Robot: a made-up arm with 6 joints.
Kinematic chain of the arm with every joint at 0, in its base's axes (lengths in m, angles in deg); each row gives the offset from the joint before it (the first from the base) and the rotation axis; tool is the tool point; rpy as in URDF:
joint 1: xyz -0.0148 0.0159 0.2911 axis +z
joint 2: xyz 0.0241 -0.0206 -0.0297 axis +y
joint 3: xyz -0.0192 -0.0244 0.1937 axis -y
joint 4: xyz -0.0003 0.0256 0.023 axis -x
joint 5: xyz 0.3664 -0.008 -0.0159 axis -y
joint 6: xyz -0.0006 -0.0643 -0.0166 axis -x
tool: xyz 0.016 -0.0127 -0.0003 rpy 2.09 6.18 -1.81
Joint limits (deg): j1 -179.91..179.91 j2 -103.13..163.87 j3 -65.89..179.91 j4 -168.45..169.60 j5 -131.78..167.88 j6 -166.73..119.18
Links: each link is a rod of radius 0.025 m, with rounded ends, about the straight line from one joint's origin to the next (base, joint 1, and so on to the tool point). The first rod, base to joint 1, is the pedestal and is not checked.
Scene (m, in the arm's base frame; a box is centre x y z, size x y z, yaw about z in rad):
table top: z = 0
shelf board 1: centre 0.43 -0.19 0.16 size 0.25 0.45 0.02 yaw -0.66
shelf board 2: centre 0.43 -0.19 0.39 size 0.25 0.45 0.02 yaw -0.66
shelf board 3: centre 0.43 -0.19 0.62 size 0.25 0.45 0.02 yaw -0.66
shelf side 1: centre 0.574 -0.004 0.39 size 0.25 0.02 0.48 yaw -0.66
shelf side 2: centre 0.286 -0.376 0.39 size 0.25 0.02 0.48 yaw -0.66
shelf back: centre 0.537 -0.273 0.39 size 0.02 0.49 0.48 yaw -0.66
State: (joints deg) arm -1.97 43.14 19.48 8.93 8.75 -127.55
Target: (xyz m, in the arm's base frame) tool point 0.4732 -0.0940 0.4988
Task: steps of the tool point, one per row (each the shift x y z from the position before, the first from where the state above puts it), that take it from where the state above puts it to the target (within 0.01 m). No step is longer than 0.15 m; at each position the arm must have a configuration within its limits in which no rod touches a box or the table.
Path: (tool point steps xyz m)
1: -0.0309 0.0384 0.0089
2: -0.0370 0.0329 0.0033
3: -0.0413 0.0268 -0.0030
4: -0.0434 0.0203 -0.0093
5: 0.0130 0.0117 0.1202
6: -0.0313 -0.0025 0.1232
7: 0.0445 -0.0217 0.0155
8: 0.0453 -0.0289 0.0053
9: 0.0428 -0.0367 -0.0053
10: 0.0367 -0.0442 -0.0155

